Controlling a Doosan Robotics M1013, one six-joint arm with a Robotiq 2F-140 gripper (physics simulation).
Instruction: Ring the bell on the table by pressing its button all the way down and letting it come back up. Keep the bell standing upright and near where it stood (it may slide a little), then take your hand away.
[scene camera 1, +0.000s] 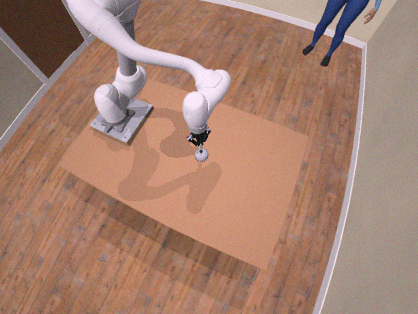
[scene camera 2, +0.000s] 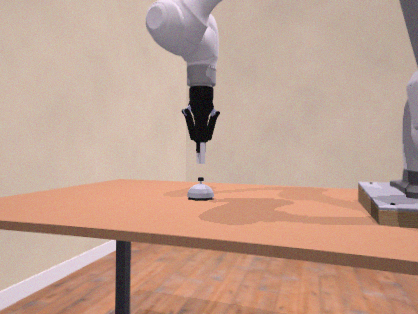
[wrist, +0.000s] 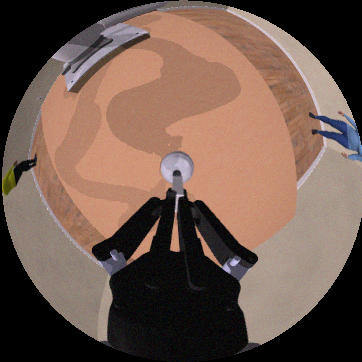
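Pixels of known places: gripper, fingertip midpoint: (scene camera 1: 200, 147) (scene camera 2: 200, 163) (wrist: 176, 182); arm's base at its link origin: (scene camera 1: 118, 118).
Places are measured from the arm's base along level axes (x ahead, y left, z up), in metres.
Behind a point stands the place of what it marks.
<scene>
The bell (scene camera 1: 201, 155) @[z -0.011, x 0.629, y -0.025 m] (scene camera 2: 200, 192) @[z -0.028, x 0.609, y 0.028 m] (wrist: 176, 162) @[z -0.012, x 0.603, y 0.003 m] is a light grey dome on a dark base, standing upright on the table (scene camera 1: 250, 200) @[z -0.053, x 0.991, y -0.156 m] (scene camera 2: 75, 207) @[z -0.053, x 0.883, y 0.231 m] (wrist: 240, 165) @[z -0.053, x 0.718, y 0.143 m]. Its black button (scene camera 2: 201, 179) @[z 0.008, x 0.615, y -0.001 m] stands up on a thin stem above the dome. My gripper (scene camera 1: 201, 146) @[z 0.056, x 0.620, y -0.007 m] (scene camera 2: 201, 162) @[z 0.056, x 0.620, y -0.007 m] (wrist: 176, 182) @[z 0.056, x 0.620, y -0.007 m] is shut and empty, pointing straight down. In scene camera 2 its fingertips are over the button, with a visible gap between them and the button. In the wrist view the fingertips cover part of the button and the near side of the dome.
The arm's base plate (scene camera 1: 135, 125) @[z -0.003, x 0.145, y -0.002 m] (scene camera 2: 395, 202) @[z -0.012, x 0.127, y 0.137 m] (wrist: 110, 52) @[z -0.018, x 0.163, y 0.050 m] is at one side of the table. A person in blue (scene camera 1: 337, 25) (wrist: 340, 130) stands beyond the table. A person in yellow and black (wrist: 15, 175) shows at the left of the wrist view. Arm shadows cross the table.
</scene>
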